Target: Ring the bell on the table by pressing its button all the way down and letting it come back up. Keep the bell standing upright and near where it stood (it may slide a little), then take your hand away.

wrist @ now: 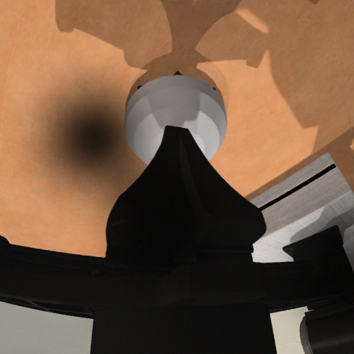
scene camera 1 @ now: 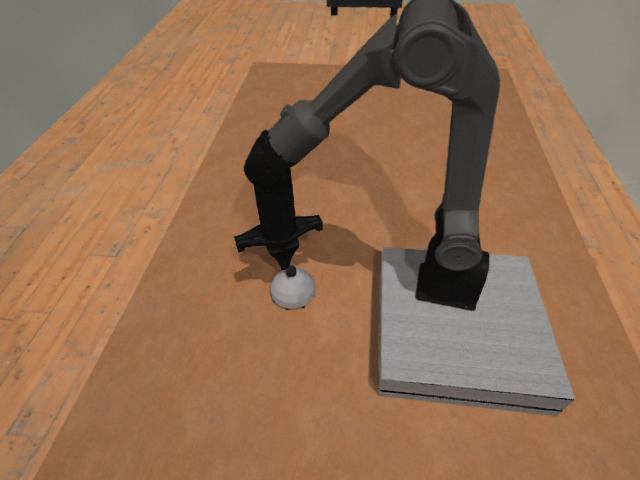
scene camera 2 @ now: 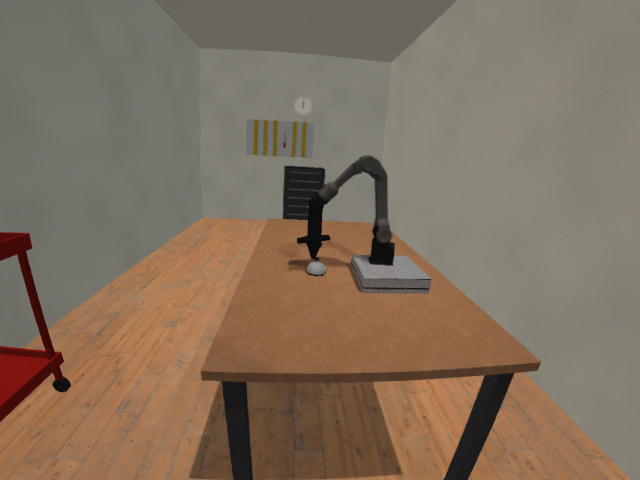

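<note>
A white dome-shaped bell (scene camera 1: 293,290) (scene camera 2: 316,268) (wrist: 175,100) stands upright on the brown table (scene camera 1: 232,372) (scene camera 2: 361,330). Its small black button (scene camera 1: 291,271) sticks up from the top of the dome in scene camera 1; in the wrist view it is hidden behind the fingertips. My gripper (scene camera 1: 284,268) (scene camera 2: 314,257) (wrist: 173,140) is shut with nothing between its fingers and points down. Its fingertips are right by the button, slightly behind and left of it in scene camera 1. Whether they touch the button I cannot tell.
The arm's base stands on a grey slab (scene camera 1: 465,351) (scene camera 2: 395,281) to the right of the bell. A red cart (scene camera 2: 36,304) stands on the floor left of the table. A dark shelf-like panel (scene camera 2: 303,192) is at the far wall.
</note>
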